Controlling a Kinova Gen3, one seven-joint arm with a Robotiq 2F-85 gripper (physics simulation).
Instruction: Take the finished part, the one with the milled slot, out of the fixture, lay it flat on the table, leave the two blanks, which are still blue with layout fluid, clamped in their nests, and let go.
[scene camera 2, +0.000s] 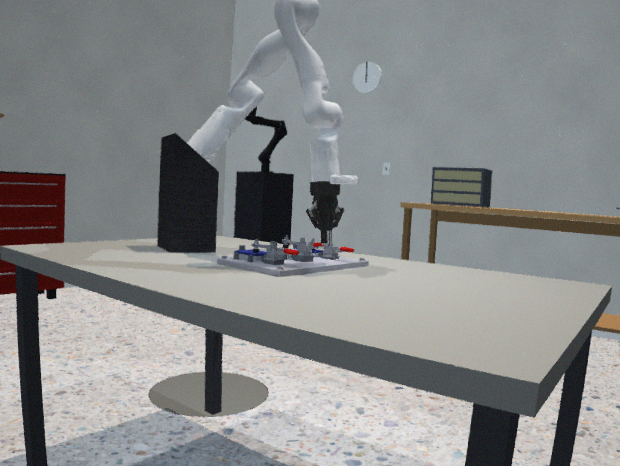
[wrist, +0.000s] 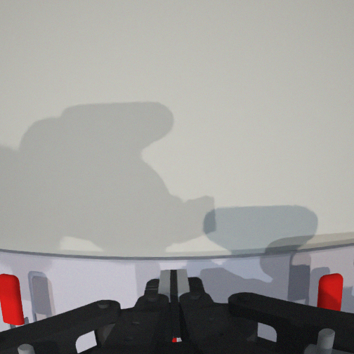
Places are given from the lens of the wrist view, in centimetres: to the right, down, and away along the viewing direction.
gripper (wrist: 174, 285): 0, 6, 15
fixture plate (wrist: 50, 284): -10, 8, 20
